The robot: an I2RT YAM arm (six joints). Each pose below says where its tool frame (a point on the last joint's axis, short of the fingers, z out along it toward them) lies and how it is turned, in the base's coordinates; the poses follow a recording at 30 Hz.
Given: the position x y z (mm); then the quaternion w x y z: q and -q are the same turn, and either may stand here.
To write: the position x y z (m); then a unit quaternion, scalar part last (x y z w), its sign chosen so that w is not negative. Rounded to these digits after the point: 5 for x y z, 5 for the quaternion.
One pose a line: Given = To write
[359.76 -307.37 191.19 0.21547 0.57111 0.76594 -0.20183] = [0.35976 -0.30737 0.19119 0.57111 0.76594 -0.20183 0.21547]
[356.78 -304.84 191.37 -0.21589 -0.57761 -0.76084 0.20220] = [0.35678 -0.30484 0.19137 0.57761 0.76084 -0.20220 0.21589]
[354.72 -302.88 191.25 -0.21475 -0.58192 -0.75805 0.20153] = [0.35472 -0.30288 0.19125 0.58192 0.75805 -0.20153 0.21475]
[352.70 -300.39 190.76 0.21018 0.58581 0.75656 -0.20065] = [0.35270 -0.30039 0.19076 0.58581 0.75656 -0.20065 0.21018]
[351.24 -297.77 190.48 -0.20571 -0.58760 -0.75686 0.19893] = [0.35124 -0.29777 0.19048 0.58760 0.75686 -0.19893 0.20571]
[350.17 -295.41 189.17 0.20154 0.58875 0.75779 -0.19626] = [0.35017 -0.29541 0.18917 0.58875 0.75779 -0.19626 0.20154]
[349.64 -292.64 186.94 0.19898 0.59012 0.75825 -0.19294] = [0.34964 -0.29264 0.18694 0.59012 0.75825 -0.19294 0.19898]
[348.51 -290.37 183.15 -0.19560 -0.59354 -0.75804 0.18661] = [0.34851 -0.29037 0.18315 0.59354 0.75804 -0.18661 0.19560]
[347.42 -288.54 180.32 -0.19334 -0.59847 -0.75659 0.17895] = [0.34742 -0.28854 0.18032 0.59847 0.75659 -0.17895 0.19334]
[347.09 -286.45 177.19 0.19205 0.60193 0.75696 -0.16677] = [0.34709 -0.28645 0.17719 0.60193 0.75696 -0.16677 0.19205]
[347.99 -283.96 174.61 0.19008 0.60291 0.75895 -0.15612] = [0.34799 -0.28396 0.17461 0.60291 0.75895 -0.15612 0.19008]
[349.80 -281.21 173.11 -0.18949 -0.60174 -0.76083 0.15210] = [0.34980 -0.28121 0.17311 0.60174 0.76083 -0.15210 0.18949]
